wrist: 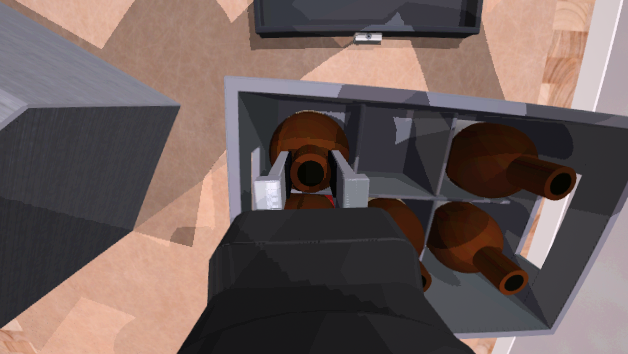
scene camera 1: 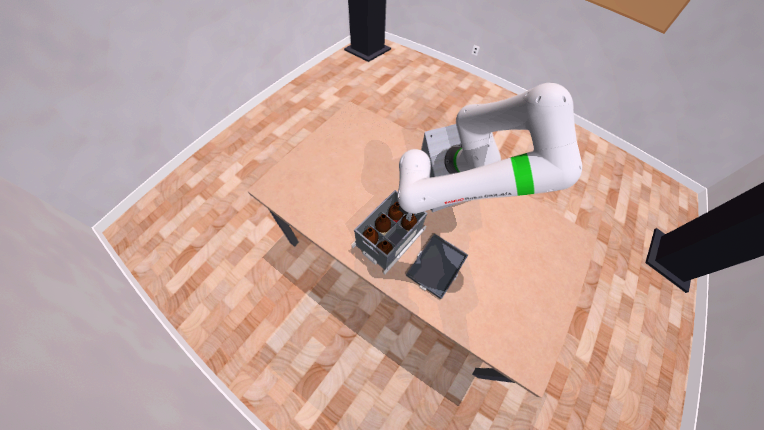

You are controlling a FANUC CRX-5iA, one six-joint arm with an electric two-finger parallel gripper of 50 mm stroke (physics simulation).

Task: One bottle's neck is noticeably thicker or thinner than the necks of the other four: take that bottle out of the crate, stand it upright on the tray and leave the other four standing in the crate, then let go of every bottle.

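Frame: origin at the arm's base, x back, y right, z up, level; centimetres.
Where they show: gripper, fingertip midpoint: [wrist: 310, 165] [scene camera 1: 410, 216]; arm's base, link origin: [scene camera 1: 458, 160].
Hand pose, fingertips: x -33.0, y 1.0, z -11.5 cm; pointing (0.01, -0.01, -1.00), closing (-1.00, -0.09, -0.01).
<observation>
Each offset is from my fingertips to the centre of the thing. "spot": to the spot under its first point. Level surfaces: height alone.
The grey crate {dx -8.9, dy +3.8, dz -5.4 cm} [scene camera 1: 372, 254] [wrist: 300, 89] has six compartments, one of them empty. My gripper [scene camera 1: 409, 215] [wrist: 310, 165] is shut on the neck of a brown bottle {dx +0.1, dy +0.0, dz -5.6 cm} [scene camera 1: 409, 222] [wrist: 307, 129] in the tray-side row, at the crate's robot-side end. This bottle is upright; I cannot tell whether its base is raised. A second bottle {dx +0.1, dy +8.0, dz -5.6 cm} [scene camera 1: 395, 212] [wrist: 309, 201] is beside it, mostly hidden by the gripper in the wrist view. Three more bottles stand in the crate: one {dx -8.9, dy +8.3, dz -5.6 cm} [scene camera 1: 382, 223] [wrist: 400, 220], another {dx -17.7, dy +8.2, dz -5.6 cm} [scene camera 1: 369, 236] [wrist: 465, 237], and one {dx -18.0, dy -0.6, dz -5.6 cm} [scene camera 1: 384, 246] [wrist: 492, 160] beyond the empty compartment. The dark tray {spot: dx -5.0, dy -21.2, dz -13.6 cm} [scene camera 1: 435, 264] [wrist: 367, 14] is empty.
The crate and tray stand on the tan table {dz -14.1 cm} [scene camera 1: 523, 277], near its long front edge, with a narrow gap between them. The grey robot pedestal [scene camera 1: 437, 139] is behind the crate. Crate walls and thin dividers surround the held bottle.
</observation>
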